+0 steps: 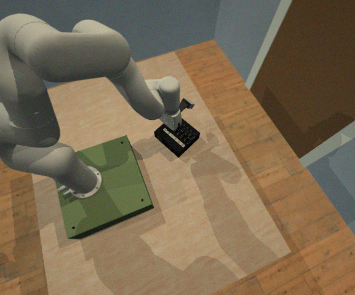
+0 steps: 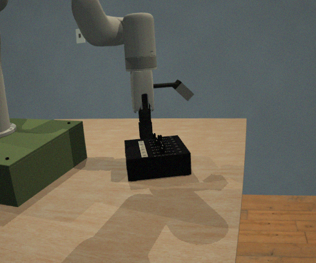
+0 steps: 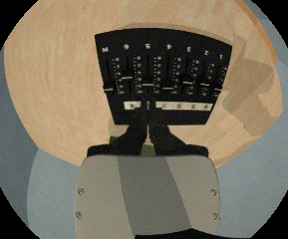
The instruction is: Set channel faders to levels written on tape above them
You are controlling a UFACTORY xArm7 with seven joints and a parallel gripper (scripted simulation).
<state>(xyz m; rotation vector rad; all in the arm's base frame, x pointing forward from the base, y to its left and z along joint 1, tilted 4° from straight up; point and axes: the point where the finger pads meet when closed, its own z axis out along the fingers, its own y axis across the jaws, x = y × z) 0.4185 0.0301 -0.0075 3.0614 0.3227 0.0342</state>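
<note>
The fader cap is 3 cm below my hand, 3 cm ahead of it and 2 cm to the right of it. The rest, counted from my hand: master fader: 5 cm to the left, 3 cm below, 1 cm ahead.
</note>
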